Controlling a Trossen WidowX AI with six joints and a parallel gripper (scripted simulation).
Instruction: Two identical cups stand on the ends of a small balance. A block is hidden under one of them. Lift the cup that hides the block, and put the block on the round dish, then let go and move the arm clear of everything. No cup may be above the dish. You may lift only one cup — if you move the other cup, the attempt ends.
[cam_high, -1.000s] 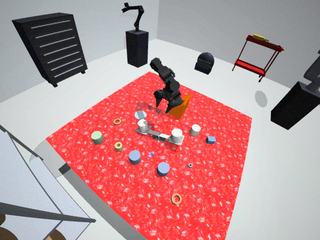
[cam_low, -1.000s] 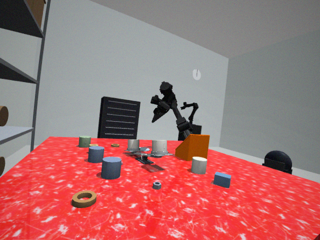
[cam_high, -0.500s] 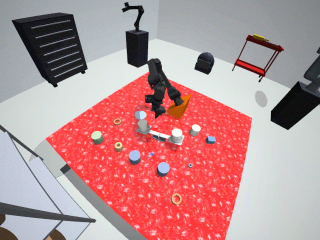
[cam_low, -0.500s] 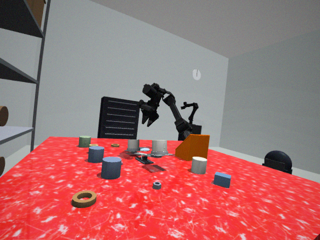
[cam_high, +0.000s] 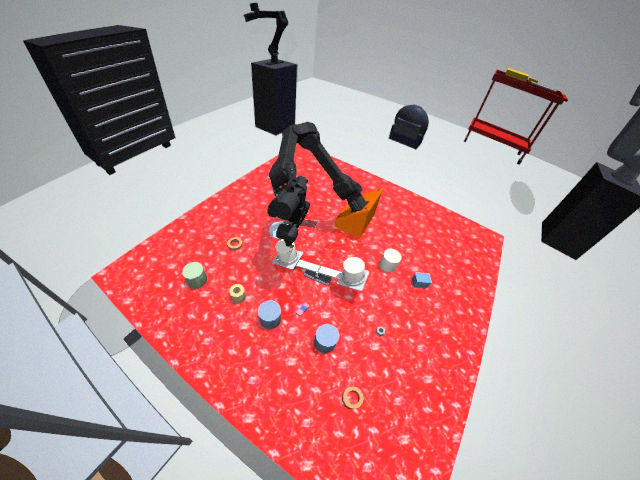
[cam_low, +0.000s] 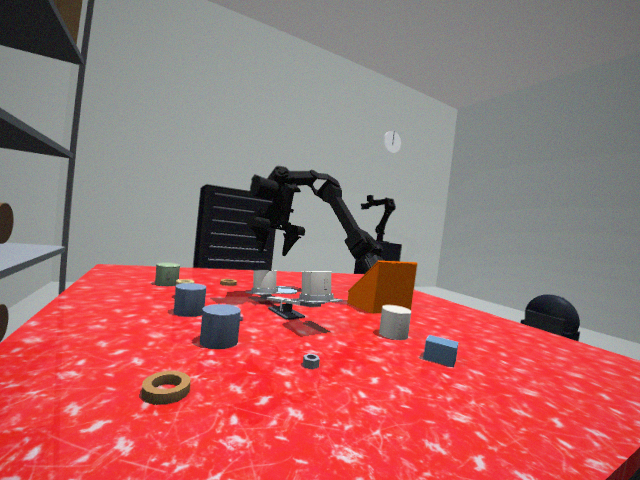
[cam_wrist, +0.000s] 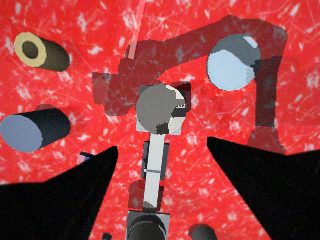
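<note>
My gripper tip is now 10 cm above the grey-green block, 2 cm to the left of it and 1 cm short of it. From my gripper tip the other things lie so: grey balance: 12 cm to the left, 12 cm below, 1 cm behind; then pale blue round dish: 14 cm to the right, 14 cm below, 10 cm behind; then balance beam: 11 cm to the left, 11 cm below, 2 cm behind.
</note>
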